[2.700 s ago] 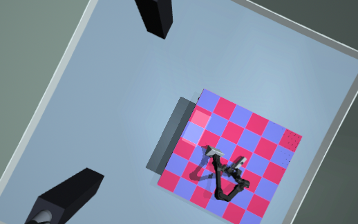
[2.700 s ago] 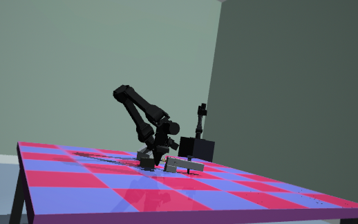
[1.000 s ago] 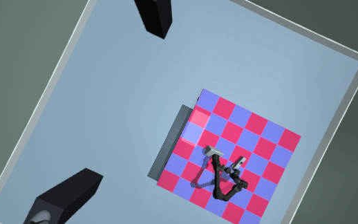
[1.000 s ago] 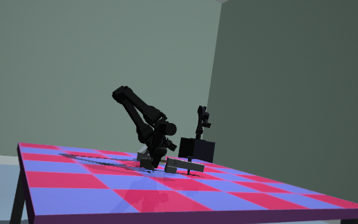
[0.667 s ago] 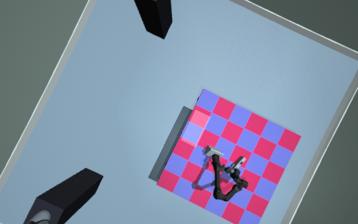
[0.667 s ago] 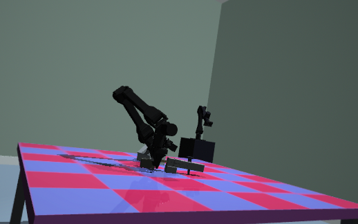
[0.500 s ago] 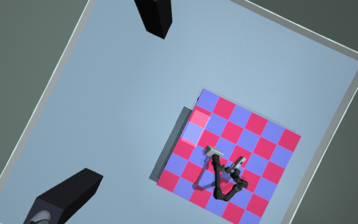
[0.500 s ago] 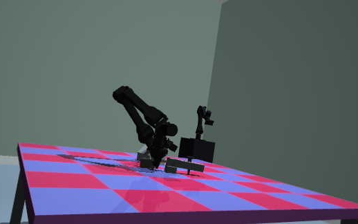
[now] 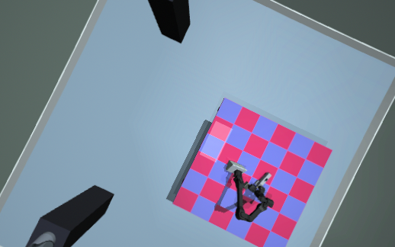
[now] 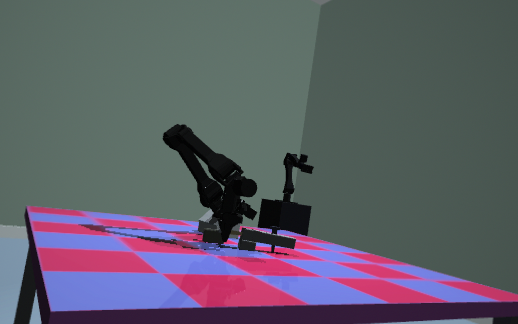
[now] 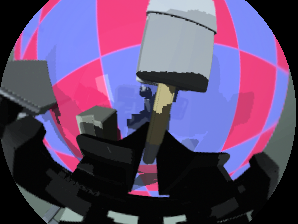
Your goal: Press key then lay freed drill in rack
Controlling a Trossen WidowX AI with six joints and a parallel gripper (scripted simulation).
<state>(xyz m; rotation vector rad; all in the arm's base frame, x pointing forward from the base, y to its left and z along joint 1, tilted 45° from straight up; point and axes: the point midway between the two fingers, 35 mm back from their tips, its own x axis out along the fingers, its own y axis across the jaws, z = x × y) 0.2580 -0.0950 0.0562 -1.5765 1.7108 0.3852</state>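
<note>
The drill lies 4 cm to the left of my gripper tip, 3 cm above it and 1 cm ahead of it. From my gripper tip the other things lie so: grey rack: 8 cm behind; dark key pin: 15 cm to the left, 5 cm ahead, 4 cm above; grey housing block: 13 cm to the left, 4 cm ahead, 2 cm above.
</note>
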